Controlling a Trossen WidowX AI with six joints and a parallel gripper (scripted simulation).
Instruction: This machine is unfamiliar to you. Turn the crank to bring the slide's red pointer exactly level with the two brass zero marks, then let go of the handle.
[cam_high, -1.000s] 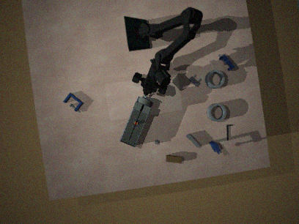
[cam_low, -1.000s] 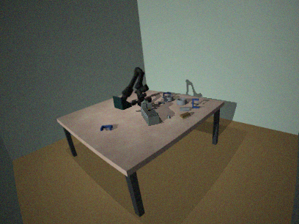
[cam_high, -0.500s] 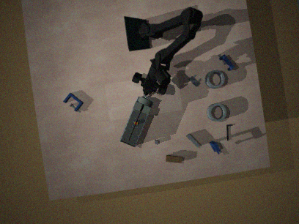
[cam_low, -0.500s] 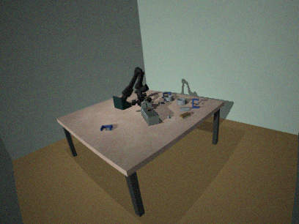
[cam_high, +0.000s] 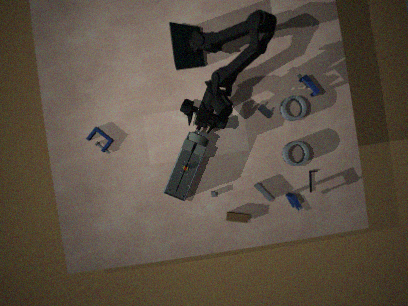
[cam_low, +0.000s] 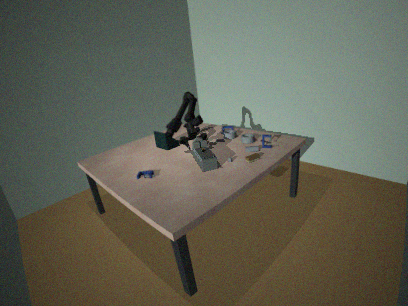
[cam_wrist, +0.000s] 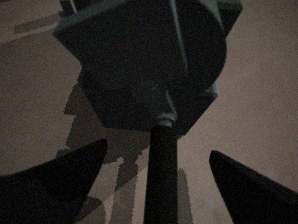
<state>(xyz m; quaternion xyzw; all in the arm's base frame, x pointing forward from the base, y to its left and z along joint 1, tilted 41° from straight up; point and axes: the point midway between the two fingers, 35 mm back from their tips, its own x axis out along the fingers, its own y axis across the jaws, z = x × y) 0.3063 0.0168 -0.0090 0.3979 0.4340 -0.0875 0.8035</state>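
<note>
My gripper tip is 3 cm below the dark handle, 2 cm past it and 1 cm to the right of it. From my gripper tip the other things lie so: small grey cube 27 cm ahead, 3 cm to the left, 3 cm below; then red pointer 15 cm ahead, 7 cm to the right, 5 cm above; then grey bar 29 cm ahead, 24 cm to the left, 2 cm below.
</note>
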